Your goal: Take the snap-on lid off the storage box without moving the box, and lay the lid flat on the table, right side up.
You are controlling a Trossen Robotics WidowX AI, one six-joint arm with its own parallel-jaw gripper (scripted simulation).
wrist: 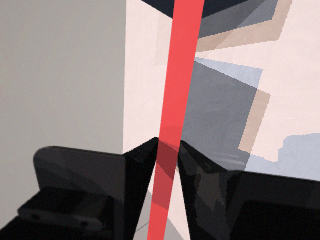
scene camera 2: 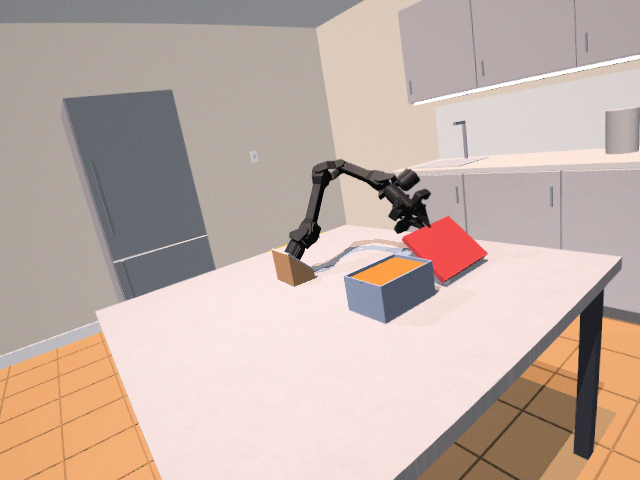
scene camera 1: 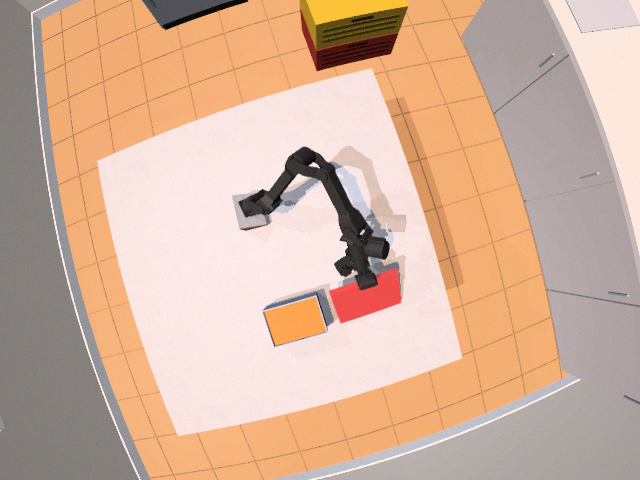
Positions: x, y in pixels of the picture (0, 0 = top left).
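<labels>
My gripper is visible in the wrist view, in scene camera 1 and in scene camera 2 [428, 229]. On my gripper [wrist: 77, 187] and [scene camera 1: 358, 276] are the same spot.
</labels>
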